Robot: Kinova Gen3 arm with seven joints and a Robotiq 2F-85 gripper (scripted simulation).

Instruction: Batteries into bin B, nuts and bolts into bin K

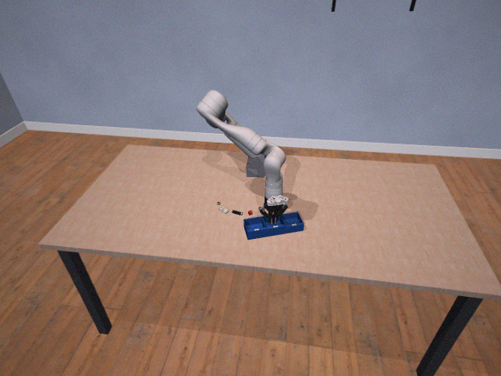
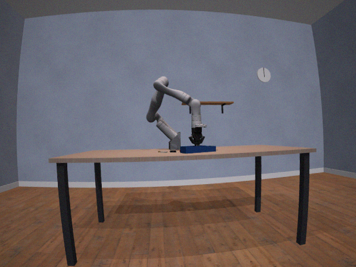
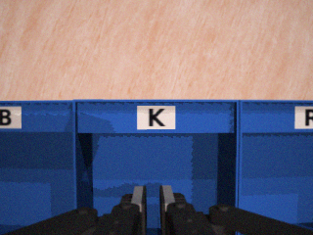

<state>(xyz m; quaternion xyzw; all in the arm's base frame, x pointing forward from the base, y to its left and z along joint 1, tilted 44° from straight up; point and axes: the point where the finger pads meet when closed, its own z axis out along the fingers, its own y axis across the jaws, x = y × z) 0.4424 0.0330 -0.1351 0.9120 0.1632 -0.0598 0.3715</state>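
Now: hand 2 cm short of the blue bin and 1 cm above it. Also, from my hand: red die: 11 cm to the right, 7 cm behind, 3 cm below; then grey nut: 7 cm behind, 3 cm below, 1 cm to the left; then blue battery: 9 cm behind, 5 cm to the right, 3 cm below.
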